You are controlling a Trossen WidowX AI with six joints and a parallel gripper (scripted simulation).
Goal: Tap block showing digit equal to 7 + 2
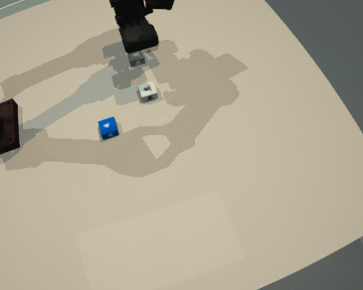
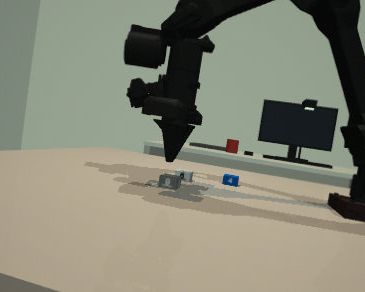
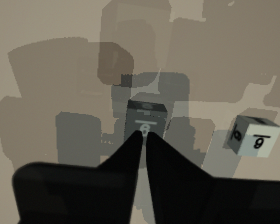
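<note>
The grey block lies 1 cm behind my gripper tip and 3 cm below it. The rest, counted from my gripper tip: white block: 1 cm ahead, 11 cm to the right, 3 cm below; blue block: 8 cm behind, 18 cm to the right, 3 cm below.
</note>
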